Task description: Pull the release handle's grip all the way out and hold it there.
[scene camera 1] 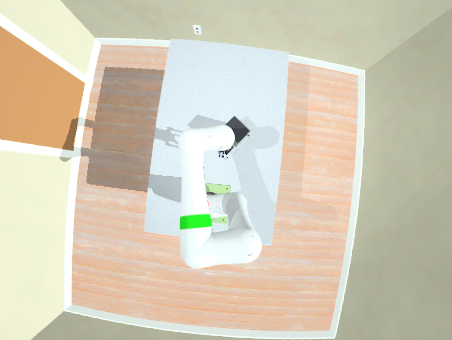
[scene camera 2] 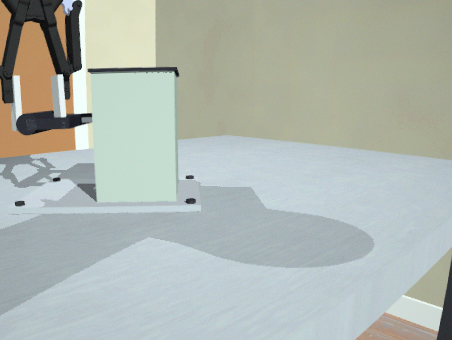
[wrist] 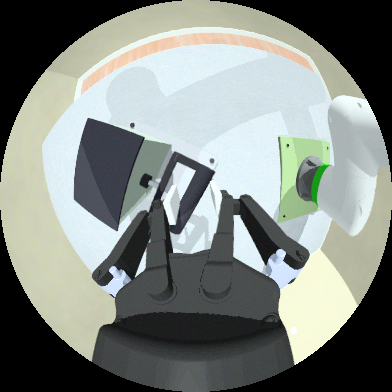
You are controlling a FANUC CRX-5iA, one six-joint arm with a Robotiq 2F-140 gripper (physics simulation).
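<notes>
The release handle's dark rectangular grip (scene camera 2: 37, 123) (wrist: 192, 200) juts from the side of a pale green box (scene camera 2: 135, 135) (wrist: 150, 155) with a black top. A short light rod (wrist: 154, 183) (scene camera 2: 87, 119) joins grip and box. My gripper (scene camera 2: 37, 120) (wrist: 193, 190) points down, with its white pads on either side of the grip's outer bar. One pad stands in the grip's opening, the other outside it. The gripper is open, and a gap shows between bar and pad in the wrist view. Exact contact is hard to tell. In scene camera 1 the arm hides most of the grip.
The box stands on a bolted light base plate (scene camera 2: 189, 188) on the grey-white table (scene camera 1: 225, 75) (scene camera 2: 280, 300). The arm (scene camera 1: 192, 175) reaches over the table. A green mounting plate (wrist: 287, 185) (scene camera 1: 222, 188) lies under the arm's base.
</notes>
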